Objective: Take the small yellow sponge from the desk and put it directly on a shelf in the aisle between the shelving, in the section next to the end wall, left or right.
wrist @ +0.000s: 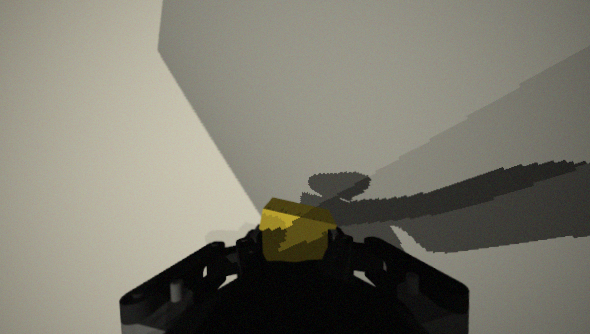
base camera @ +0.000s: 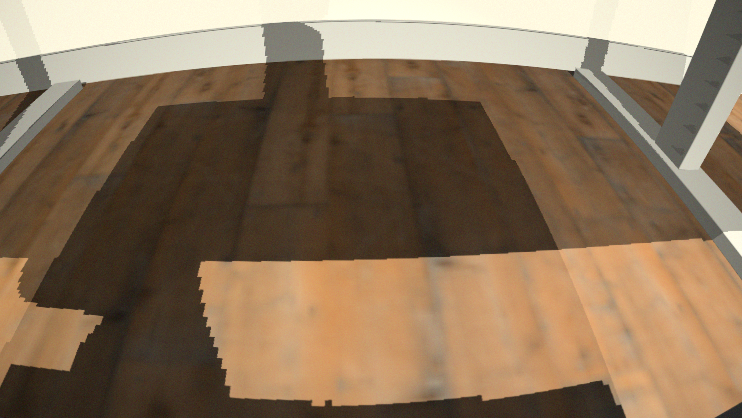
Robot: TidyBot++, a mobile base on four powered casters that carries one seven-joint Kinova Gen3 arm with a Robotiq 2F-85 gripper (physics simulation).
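Frame: origin at the arm's base, x ahead, y left, z up, level; millimetres.
Seen in the pictures: gripper, between the fingertips: (wrist: 294,233).
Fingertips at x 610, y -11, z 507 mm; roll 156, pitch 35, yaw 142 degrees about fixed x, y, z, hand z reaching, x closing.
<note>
Pixels of each thing's top centre, then the offset from my fingertips to it. "spot": a spot on its surface instead. Level surfaces: height alone.
- small yellow sponge, centre of its top: (wrist: 248,308) 15 mm ahead, 19 mm left, 63 mm up
- grey leg, a spot on its surface: (base camera: 695,98) spot: 23 mm back, 510 mm right, 763 mm down
- shadowed wooden floor, height of its surface: 903 mm down
The small yellow sponge (wrist: 298,235) is between the fingers of my gripper (wrist: 294,233) in the wrist view, low in the middle. The gripper is shut on it, with one dark finger against each side. Shadows fall across the sponge and across the pale surface behind it. How far the sponge is from that surface is hard to tell. The gripper does not show in the base camera view. The shelves in the aisle do not show in either view.
In the base camera view, a grey leg (base camera: 695,98) rises from a floor rail (base camera: 643,135) at the right. Another rail (base camera: 38,116) lies at the left. A pale wall with a white baseboard (base camera: 415,44) runs across the back, beyond the shadowed wooden floor (base camera: 363,321).
</note>
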